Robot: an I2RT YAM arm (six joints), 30 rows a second.
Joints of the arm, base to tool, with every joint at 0 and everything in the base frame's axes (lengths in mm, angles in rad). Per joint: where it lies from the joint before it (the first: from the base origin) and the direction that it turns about. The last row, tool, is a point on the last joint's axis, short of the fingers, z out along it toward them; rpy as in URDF.
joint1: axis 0 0 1 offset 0 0 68
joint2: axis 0 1 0 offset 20 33.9 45.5
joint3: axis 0 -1 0 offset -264 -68.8 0
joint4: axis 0 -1 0 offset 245 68.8 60
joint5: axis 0 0 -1 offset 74 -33.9 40.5
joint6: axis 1 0 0 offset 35.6 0 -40.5
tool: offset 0 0 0 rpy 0 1.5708 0
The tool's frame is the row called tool.
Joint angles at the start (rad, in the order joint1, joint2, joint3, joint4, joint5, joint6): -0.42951 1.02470 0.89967 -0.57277 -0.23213 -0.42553
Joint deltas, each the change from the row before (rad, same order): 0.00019 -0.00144 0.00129 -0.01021 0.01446 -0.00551; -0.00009 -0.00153 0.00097 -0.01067 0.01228 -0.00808; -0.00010 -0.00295 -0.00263 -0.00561 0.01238 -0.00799; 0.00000 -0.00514 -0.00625 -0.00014 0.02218 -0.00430; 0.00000 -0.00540 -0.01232 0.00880 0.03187 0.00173; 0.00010 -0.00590 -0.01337 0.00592 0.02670 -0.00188; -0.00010 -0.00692 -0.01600 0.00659 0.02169 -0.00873; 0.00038 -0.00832 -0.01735 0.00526 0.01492 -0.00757; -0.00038 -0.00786 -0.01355 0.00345 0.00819 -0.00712; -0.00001 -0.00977 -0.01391 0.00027 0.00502 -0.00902; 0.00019 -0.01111 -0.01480 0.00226 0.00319 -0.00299
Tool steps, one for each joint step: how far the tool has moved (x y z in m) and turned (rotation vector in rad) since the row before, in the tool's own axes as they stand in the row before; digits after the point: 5 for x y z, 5 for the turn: 0.00078 -0.00001 -0.00060 0.00998 0.01260 -0.00396; 0.00090 0.00005 -0.00058 0.00784 0.01244 -0.00631; 0.00131 0.00017 -0.00030 0.00903 0.01001 -0.00688; 0.00179 0.00002 -0.00019 0.01945 0.01074 -0.00407; 0.00266 -0.00014 0.00086 0.02950 0.01221 0.00144; 0.00311 0.00032 0.00093 0.02329 0.01299 -0.00175; 0.00363 0.00074 0.00115 0.01845 0.01180 -0.00841; 0.00391 0.00133 0.00107 0.01140 0.00993 -0.00751; 0.00308 0.00110 0.00050 0.00654 0.00582 -0.00671; 0.00333 0.00150 0.00012 0.00268 0.00575 -0.00876; 0.00327 0.00163 0.00000 0.00203 0.00269 -0.00303
